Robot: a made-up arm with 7 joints. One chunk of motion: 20 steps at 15 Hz.
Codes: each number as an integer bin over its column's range. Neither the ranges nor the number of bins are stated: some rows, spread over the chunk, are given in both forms.
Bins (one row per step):
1: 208 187 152 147 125 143
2: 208 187 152 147 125 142
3: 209 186 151 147 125 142
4: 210 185 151 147 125 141
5: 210 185 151 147 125 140
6: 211 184 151 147 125 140
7: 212 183 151 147 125 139
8: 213 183 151 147 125 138
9: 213 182 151 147 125 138
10: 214 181 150 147 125 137
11: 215 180 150 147 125 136
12: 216 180 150 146 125 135
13: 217 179 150 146 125 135
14: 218 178 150 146 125 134
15: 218 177 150 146 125 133
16: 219 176 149 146 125 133
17: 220 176 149 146 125 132
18: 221 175 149 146 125 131
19: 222 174 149 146 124 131
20: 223 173 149 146 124 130
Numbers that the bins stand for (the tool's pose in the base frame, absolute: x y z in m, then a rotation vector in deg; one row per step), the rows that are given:
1: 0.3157 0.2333 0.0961 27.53 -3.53 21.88
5: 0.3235 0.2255 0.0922 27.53 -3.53 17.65
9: 0.3353 0.2137 0.0922 27.53 -3.53 14.82
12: 0.3471 0.2059 0.0882 26.12 -3.53 10.59
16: 0.3588 0.1902 0.0843 26.12 -3.53 7.76
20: 0.3745 0.1784 0.0843 26.12 -4.94 3.53
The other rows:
2: 0.3157 0.2333 0.0961 27.53 -3.53 20.47
3: 0.3196 0.2294 0.0922 27.53 -3.53 20.47
4: 0.3235 0.2255 0.0922 27.53 -3.53 19.06
6: 0.3275 0.2216 0.0922 27.53 -3.53 17.65
7: 0.3314 0.2176 0.0922 27.53 -3.53 16.24
8: 0.3353 0.2176 0.0922 27.53 -3.53 14.82
10: 0.3392 0.2098 0.0882 27.53 -3.53 13.41
11: 0.3431 0.2059 0.0882 27.53 -3.53 12.00
13: 0.3510 0.2020 0.0882 26.12 -3.53 10.59
14: 0.3549 0.1980 0.0882 26.12 -3.53 9.18
15: 0.3549 0.1941 0.0882 26.12 -3.53 7.76
17: 0.3627 0.1902 0.0843 26.12 -3.53 6.35
18: 0.3667 0.1863 0.0843 26.12 -3.53 4.94
19: 0.3706 0.1824 0.0843 26.12 -4.94 4.94

